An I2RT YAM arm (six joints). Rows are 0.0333 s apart.
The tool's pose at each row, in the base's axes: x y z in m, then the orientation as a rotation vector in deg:
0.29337 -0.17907 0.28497 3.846 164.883 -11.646
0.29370 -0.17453 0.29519 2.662 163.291 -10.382
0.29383 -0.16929 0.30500 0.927 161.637 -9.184
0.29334 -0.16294 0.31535 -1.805 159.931 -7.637
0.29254 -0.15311 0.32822 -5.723 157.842 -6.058
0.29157 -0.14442 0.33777 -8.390 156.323 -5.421
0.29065 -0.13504 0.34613 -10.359 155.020 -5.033
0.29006 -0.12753 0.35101 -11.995 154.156 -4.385
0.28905 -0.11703 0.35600 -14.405 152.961 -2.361
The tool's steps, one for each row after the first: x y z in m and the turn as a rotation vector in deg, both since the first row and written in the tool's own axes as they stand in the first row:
-0.00281 0.00316 -0.01036 -0.930 -1.720 -0.566
-0.00529 0.00705 -0.02048 -1.877 -3.516 -1.526
-0.00729 0.01193 -0.03143 -3.172 -5.393 -3.167
-0.00953 0.01990 -0.04537 -4.613 -7.627 -5.656
-0.01079 0.02717 -0.05601 -5.296 -9.183 -7.420
-0.01178 0.03529 -0.06559 -5.745 -10.486 -8.741
-0.01225 0.04203 -0.07150 -6.356 -11.336 -9.829
-0.01226 0.05170 -0.07804 -8.037 -12.481 -11.353

